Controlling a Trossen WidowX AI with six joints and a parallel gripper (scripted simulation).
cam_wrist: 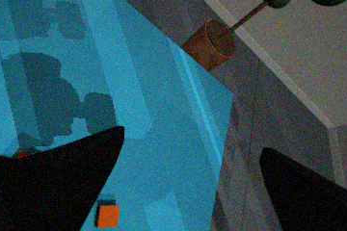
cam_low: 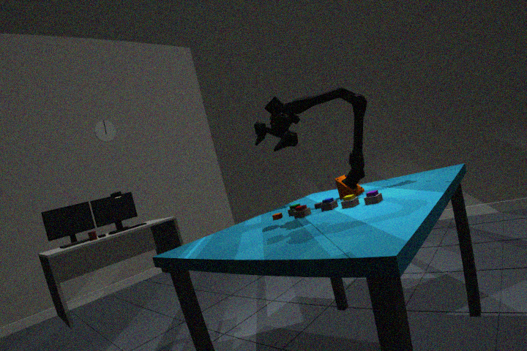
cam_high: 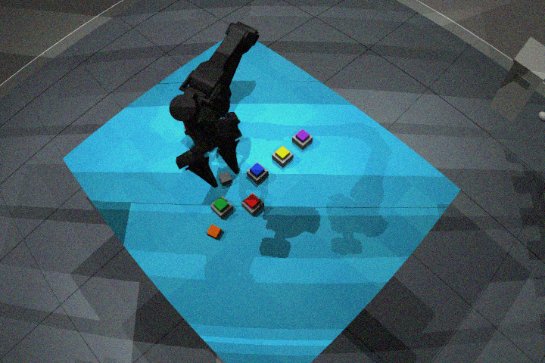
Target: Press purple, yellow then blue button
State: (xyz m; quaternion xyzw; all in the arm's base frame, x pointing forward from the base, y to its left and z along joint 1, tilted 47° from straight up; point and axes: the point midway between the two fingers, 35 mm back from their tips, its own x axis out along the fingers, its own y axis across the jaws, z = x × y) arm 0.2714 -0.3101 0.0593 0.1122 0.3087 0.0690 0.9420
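Now: gripper tip 350 mm to the right of the purple button, 260 mm above it and 40 mm past it. Also, from my gripper tip: green button 260 mm below, 80 mm behind, 10 mm to the left; then orange block 280 mm below, 60 mm to the right, 50 mm behind; then red button 260 mm below, 80 mm to the left, 20 mm behind.
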